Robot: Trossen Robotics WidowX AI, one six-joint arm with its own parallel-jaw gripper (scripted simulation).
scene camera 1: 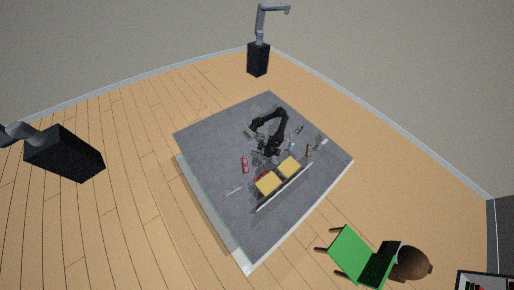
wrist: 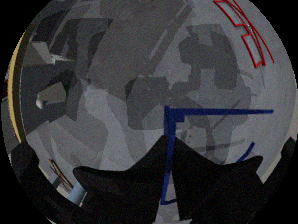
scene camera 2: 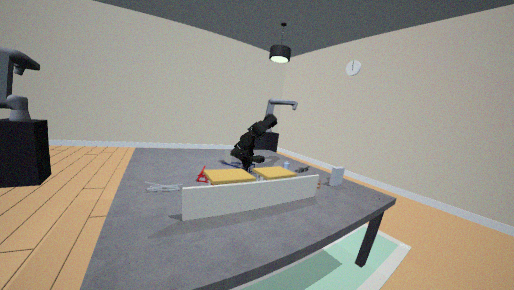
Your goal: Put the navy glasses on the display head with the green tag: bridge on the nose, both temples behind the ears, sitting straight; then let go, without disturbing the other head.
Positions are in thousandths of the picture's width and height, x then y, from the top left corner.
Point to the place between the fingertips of the gripper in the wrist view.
562,623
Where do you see a white board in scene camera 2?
At 386,698
